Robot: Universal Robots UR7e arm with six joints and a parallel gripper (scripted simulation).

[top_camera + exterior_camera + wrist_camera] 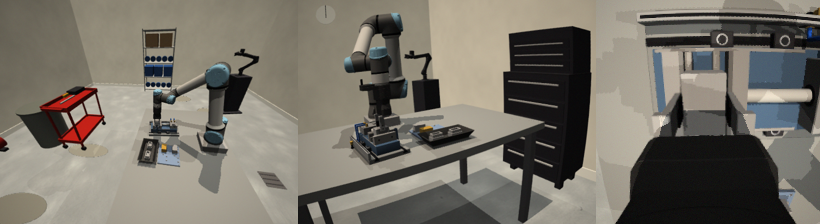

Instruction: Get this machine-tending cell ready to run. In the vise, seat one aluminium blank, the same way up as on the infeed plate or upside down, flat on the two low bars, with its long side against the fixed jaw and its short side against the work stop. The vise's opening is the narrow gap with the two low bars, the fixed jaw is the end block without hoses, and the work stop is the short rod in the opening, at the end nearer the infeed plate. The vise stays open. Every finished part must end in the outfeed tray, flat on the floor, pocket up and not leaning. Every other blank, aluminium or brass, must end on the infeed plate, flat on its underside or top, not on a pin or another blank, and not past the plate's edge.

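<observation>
Right now the aluminium blank is 3 cm below my hand. The rest, counted from my hand: brass blank: 27 cm to the left, 10 cm below, 4 cm behind; then vise: 9 cm below, 7 cm behind, 1 cm to the left.
</observation>
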